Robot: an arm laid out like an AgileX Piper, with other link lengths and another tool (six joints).
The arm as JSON. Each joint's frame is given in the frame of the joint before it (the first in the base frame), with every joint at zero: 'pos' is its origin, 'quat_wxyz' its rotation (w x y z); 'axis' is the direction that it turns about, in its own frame. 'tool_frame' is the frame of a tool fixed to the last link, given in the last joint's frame.
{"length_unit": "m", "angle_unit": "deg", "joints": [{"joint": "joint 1", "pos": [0.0, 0.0, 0.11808], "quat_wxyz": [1.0, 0.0, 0.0, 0.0], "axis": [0.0, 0.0, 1.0]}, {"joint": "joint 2", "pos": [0.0, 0.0, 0.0], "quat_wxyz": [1.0, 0.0, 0.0, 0.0], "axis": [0.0, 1.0, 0.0]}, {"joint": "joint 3", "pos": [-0.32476, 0.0, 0.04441], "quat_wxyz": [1.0, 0.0, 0.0, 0.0], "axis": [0.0, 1.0, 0.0]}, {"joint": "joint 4", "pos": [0.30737, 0.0, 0.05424], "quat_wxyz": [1.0, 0.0, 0.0, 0.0], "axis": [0.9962, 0.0, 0.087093]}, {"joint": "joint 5", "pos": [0.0, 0.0, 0.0], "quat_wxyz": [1.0, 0.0, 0.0, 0.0], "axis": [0.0, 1.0, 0.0]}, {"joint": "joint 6", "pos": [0.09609, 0.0, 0.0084], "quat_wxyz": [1.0, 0.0, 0.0, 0.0], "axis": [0.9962, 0.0, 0.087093]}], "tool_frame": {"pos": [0.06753, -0.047, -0.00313], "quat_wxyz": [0.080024, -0.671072, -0.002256, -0.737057]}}
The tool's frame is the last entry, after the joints.
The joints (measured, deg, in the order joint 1, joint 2, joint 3, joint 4, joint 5, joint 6), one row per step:
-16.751, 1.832, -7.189, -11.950, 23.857, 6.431
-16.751, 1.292, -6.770, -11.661, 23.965, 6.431
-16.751, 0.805, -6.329, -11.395, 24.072, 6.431
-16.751, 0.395, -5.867, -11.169, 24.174, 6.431
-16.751, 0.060, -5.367, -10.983, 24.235, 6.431
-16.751, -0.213, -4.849, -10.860, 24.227, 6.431
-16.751, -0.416, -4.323, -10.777, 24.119, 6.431
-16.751, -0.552, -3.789, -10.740, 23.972, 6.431
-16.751, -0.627, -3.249, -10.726, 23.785, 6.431
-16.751, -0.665, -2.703, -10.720, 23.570, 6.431
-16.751, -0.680, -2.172, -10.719, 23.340, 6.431
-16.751, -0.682, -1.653, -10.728, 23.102, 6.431
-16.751, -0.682, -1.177, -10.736, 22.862, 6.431
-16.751, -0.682, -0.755, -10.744, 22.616, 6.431
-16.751, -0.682, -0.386, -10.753, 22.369, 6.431
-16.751, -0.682, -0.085, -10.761, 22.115, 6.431
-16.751, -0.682, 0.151, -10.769, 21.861, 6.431
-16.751, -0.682, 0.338, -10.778, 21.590, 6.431
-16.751, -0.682, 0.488, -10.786, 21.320, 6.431
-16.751, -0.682, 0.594, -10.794, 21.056, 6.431
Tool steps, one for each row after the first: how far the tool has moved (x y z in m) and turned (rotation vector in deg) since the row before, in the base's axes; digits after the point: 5 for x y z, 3 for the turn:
-0.00052, 0.00046, -0.00268, 0.272, -0.098, 0.031
-0.00041, 0.00040, -0.00295, 0.271, -0.020, 0.027
-0.00028, 0.00032, -0.00324, 0.260, 0.080, 0.022
-0.00011, 0.00024, -0.00356, 0.242, 0.162, 0.022
0.00003, 0.00015, -0.00360, 0.184, 0.192, 0.023
0.00021, 0.00010, -0.00351, 0.137, 0.185, 0.034
0.00030, 0.00003, -0.00358, 0.104, 0.234, 0.033
0.00039, -0.00001, -0.00364, 0.089, 0.267, 0.037
0.00044, -0.00002, -0.00370, 0.085, 0.284, 0.040
0.00045, -0.00002, -0.00359, 0.079, 0.279, 0.042
0.00043, -0.00002, -0.00350, 0.067, 0.275, 0.043
0.00040, -0.00001, -0.00316, 0.056, 0.234, 0.043
0.00037, 0.00000, -0.00272, 0.039, 0.176, 0.045
0.00035, 0.00001, -0.00229, 0.023, 0.125, 0.045
0.00033, 0.00002, -0.00173, 0.003, 0.053, 0.046
0.00032, 0.00002, -0.00121, -0.016, -0.009, 0.046
0.00033, 0.00003, -0.00078, -0.036, -0.072, 0.050
0.00032, 0.00003, -0.00049, -0.045, -0.107, 0.050
0.00030, 0.00003, -0.00015, -0.056, -0.143, 0.049

